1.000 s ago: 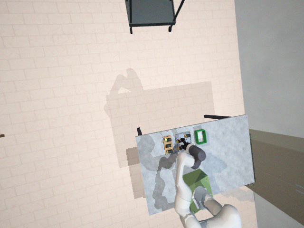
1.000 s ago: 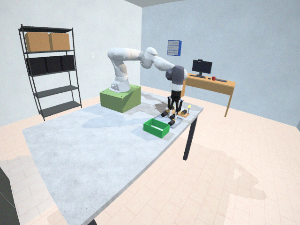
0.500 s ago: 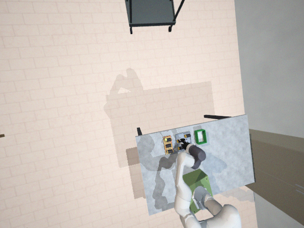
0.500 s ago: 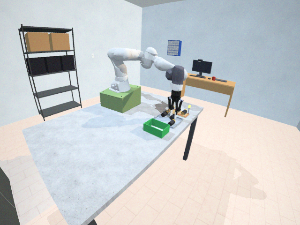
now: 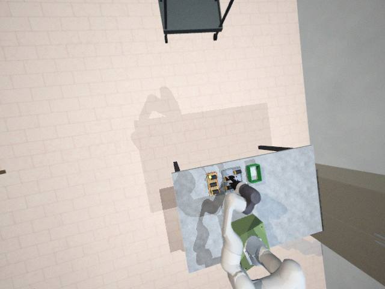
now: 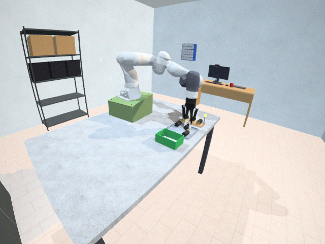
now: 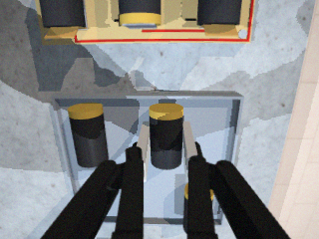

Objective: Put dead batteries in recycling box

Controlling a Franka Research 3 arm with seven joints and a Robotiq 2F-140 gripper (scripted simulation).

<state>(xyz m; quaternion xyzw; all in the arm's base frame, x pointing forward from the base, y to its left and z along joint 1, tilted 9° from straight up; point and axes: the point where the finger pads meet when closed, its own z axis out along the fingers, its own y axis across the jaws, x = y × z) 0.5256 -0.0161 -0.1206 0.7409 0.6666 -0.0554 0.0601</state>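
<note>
The green recycling box is 3 cm behind my hand, 25 cm to the right of it and 3 cm below it. The rest, counted from my hand: grey tray (3 cm behind, 5 cm to the right, 4 cm below); then post (9 cm ahead, 16 cm to the left, 1 cm below).
</note>
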